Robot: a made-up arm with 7 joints. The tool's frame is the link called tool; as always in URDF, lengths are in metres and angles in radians.
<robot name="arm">
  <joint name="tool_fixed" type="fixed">
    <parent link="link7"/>
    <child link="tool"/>
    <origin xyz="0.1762 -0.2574 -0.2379" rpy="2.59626 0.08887 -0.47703"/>
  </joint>
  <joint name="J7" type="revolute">
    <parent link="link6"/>
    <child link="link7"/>
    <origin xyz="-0.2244 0.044 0.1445" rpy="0 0 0"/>
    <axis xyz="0 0 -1"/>
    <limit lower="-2.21" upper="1.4" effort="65" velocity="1.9"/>
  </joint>
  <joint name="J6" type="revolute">
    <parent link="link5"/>
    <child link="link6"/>
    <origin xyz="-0.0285 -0.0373 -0.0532" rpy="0 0 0"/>
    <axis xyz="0 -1 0"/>
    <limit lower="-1.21" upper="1.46" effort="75" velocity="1.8"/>
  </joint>
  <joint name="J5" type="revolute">
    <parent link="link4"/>
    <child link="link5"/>
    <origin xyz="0.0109 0.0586 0.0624" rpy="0 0 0"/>
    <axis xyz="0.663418 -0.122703 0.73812"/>
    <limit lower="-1.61" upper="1.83" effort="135" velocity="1.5"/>
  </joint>
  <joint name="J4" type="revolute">
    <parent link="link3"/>
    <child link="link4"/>
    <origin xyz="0.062 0.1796 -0.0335" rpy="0 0 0"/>
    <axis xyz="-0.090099 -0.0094 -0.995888"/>
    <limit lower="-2.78" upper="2.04" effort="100" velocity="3"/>
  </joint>
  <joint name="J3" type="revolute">
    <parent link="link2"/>
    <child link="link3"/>
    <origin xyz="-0.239 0.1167 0.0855" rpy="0 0 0"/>
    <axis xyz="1 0 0"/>
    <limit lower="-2.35" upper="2.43" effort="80" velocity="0.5"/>
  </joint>
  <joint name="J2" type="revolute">
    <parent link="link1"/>
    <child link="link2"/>
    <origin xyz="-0.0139 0.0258 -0.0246" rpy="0 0 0"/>
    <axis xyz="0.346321 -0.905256 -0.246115"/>
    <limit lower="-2.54" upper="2.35" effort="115" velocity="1.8"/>
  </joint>
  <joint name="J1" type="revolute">
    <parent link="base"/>
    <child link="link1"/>
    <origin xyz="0.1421 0.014 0.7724" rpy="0 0 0"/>
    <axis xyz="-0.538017 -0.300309 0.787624"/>
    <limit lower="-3.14" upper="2.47" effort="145" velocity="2.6"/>
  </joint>
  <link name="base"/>
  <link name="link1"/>
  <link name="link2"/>
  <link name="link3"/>
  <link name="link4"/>
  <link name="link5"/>
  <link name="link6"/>
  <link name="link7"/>
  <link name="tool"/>
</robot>
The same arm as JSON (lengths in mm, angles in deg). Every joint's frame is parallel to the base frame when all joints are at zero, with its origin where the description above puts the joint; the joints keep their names.
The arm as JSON. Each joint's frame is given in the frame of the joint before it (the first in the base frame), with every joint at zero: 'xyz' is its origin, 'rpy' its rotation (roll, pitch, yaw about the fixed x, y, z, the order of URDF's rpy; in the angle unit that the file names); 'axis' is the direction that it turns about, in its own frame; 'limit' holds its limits. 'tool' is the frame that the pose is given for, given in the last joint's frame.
{
  "units": {
    "length": "mm",
    "angle": "deg"
  },
  "joints": [
    {
      "name": "J1",
      "type": "revolute",
      "origin": {
        "xyz": [
          142.1,
          14.0,
          772.4
        ],
        "rpy": [
          0.0,
          0.0,
          0.0
        ]
      },
      "axis": [
        -0.538017,
        -0.300309,
        0.787624
      ],
      "limit": {
        "lower": -179.91,
        "upper": 141.52
      }
    },
    {
      "name": "J2",
      "type": "revolute",
      "origin": {
        "xyz": [
          -13.9,
          25.8,
          -24.6
        ],
        "rpy": [
          0.0,
          0.0,
          0.0
        ]
      },
      "axis": [
        0.34629,
        -0.905274,
        -0.246093
      ],
      "limit": {
        "lower": -145.53,
        "upper": 134.65
      }
    },
    {
      "name": "J3",
      "type": "revolute",
      "origin": {
        "xyz": [
          -239.0,
          116.7,
          85.5
        ],
        "rpy": [
          0.0,
          0.0,
          0.0
        ]
      },
      "axis": [
        1.0,
        0.0,
        0.0
      ],
      "limit": {
        "lower": -134.65,
        "upper": 139.23
      }
    },
    {
      "name": "J4",
      "type": "revolute",
      "origin": {
        "xyz": [
          62.0,
          179.6,
          -33.5
        ],
        "rpy": [
          0.0,
          0.0,
          0.0
        ]
      },
      "axis": [
        -0.090099,
        -0.0094,
        -0.995888
      ],
      "limit": {
        "lower": -159.28,
        "upper": 116.88
      }
    },
    {
      "name": "J5",
      "type": "revolute",
      "origin": {
        "xyz": [
          10.9,
          58.6,
          62.4
        ],
        "rpy": [
          0.0,
          0.0,
          0.0
        ]
      },
      "axis": [
        0.663418,
        -0.122703,
        0.73812
      ],
      "limit": {
        "lower": -92.25,
        "upper": 104.85
      }
    },
    {
      "name": "J6",
      "type": "revolute",
      "origin": {
        "xyz": [
          -28.5,
          -37.3,
          -53.2
        ],
        "rpy": [
          0.0,
          0.0,
          0.0
        ]
      },
      "axis": [
        0.0,
        -1.0,
        0.0
      ],
      "limit": {
        "lower": -69.33,
        "upper": 83.65
      }
    },
    {
      "name": "J7",
      "type": "revolute",
      "origin": {
        "xyz": [
          -224.4,
          44.0,
          144.5
        ],
        "rpy": [
          0.0,
          0.0,
          0.0
        ]
      },
      "axis": [
        0.0,
        0.0,
        -1.0
      ],
      "limit": {
        "lower": -126.62,
        "upper": 80.21
      }
    }
  ],
  "tool": {
    "origin": {
      "xyz": [
        176.2,
        -257.4,
        -237.9
      ],
      "rpy": [
        148.75,
        5.09,
        -27.33
      ]
    }
  }
}

